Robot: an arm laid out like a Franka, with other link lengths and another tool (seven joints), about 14 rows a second.
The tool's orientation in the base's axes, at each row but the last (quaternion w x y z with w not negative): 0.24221, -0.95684, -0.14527, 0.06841; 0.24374, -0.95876, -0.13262, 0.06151; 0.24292, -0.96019, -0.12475, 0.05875; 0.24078, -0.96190, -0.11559, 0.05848; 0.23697, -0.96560, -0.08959, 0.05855
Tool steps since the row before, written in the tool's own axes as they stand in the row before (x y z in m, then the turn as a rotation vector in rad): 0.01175, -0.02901, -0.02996, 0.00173, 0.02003, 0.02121; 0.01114, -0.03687, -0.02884, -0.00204, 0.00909, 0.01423; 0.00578, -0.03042, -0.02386, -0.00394, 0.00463, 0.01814; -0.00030, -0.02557, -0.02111, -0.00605, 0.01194, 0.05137; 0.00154, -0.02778, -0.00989, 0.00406, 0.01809, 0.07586
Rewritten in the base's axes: 0.01007, 0.01475, 0.03948, 0.00228, -0.00689, -0.02831; 0.00766, 0.02135, 0.04243, -0.00251, -0.00185, -0.01672; 0.00328, 0.01665, 0.03521, -0.00596, 0.00320, -0.01790; -0.00171, 0.01235, 0.03072, -0.01217, 0.01135, -0.05041; -0.00099, 0.02010, 0.02161, -0.00520, 0.01897, -0.07558
